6 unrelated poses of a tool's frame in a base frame.
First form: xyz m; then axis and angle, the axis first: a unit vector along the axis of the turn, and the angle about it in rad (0 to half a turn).
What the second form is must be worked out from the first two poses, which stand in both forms.
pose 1, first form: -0.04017, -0.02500, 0.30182, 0.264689, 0.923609, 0.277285, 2.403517
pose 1, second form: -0.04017, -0.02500, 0.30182, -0.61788, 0.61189, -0.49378, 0.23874, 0.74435, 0.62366
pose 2, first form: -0.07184, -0.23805, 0.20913, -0.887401, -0.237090, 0.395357, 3.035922
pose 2, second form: -0.07184, -0.23805, 0.20913, 0.57615, 0.46131, -0.67472, 0.37791, -0.88231, -0.28055
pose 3, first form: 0.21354, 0.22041, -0.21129, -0.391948, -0.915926, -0.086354, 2.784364
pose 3, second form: 0.21354, 0.22041, -0.21129, -0.63932, 0.66513, 0.38584, 0.72552, 0.68801, 0.01614
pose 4, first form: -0.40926, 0.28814, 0.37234, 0.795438, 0.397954, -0.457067, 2.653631
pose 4, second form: -0.40926, 0.28814, 0.37234, 0.30831, 0.38187, -0.87128, 0.81044, -0.58504, 0.03037
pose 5, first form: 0.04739, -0.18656, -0.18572, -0.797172, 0.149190, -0.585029, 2.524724
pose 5, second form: 0.04739, -0.18656, -0.18572, 0.33815, -0.55437, 0.76048, 0.12249, -0.77528, -0.61963
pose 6, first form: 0.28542, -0.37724, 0.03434, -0.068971, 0.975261, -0.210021, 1.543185
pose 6, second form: 0.28542, -0.37724, 0.03434, 0.03223, -0.27535, -0.96080, 0.14453, 0.95248, -0.26812
